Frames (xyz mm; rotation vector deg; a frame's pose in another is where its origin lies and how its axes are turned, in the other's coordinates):
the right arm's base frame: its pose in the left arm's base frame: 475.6 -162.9 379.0 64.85 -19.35 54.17
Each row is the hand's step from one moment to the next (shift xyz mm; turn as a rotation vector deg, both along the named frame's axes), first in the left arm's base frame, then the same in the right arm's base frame.
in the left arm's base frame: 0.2 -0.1 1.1 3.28 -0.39 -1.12
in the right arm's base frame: 0.8 0.5 0.6 0.99 -3.29 0.58
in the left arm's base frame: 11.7 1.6 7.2 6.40 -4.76 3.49
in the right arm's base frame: 12.4 -4.5 4.2 3.84 -3.35 7.06
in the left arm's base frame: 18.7 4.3 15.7 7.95 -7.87 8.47
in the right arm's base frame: 23.4 -4.5 7.0 6.60 -1.82 12.25
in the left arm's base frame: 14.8 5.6 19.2 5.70 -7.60 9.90
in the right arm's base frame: 24.0 0.8 6.5 6.36 0.84 12.13
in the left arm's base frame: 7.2 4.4 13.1 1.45 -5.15 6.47
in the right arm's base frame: 15.0 2.9 3.3 2.74 2.31 7.59
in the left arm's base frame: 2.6 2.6 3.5 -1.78 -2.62 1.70
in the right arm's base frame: 5.1 0.4 -0.2 -1.14 2.16 2.64
